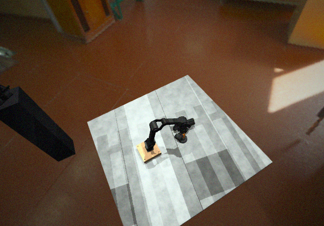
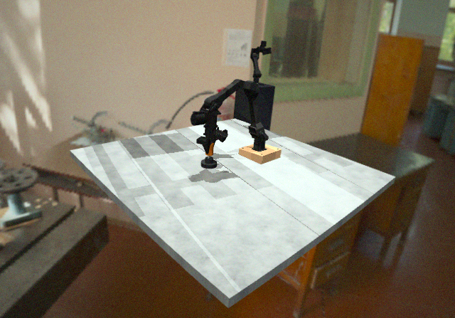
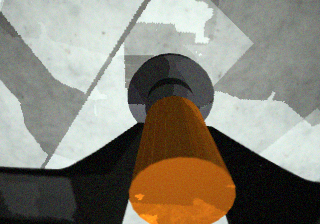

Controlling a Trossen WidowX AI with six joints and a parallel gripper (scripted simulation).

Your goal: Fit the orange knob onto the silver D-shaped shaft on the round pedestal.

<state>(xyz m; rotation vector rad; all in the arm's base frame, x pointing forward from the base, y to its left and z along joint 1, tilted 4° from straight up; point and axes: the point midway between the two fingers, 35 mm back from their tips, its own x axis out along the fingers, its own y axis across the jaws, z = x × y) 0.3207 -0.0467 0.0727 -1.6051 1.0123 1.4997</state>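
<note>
Now: the orange knob 30 mm above my gripper tip. The rest, counted from my gripper tip: dark round pedestal (40 mm below).
</note>
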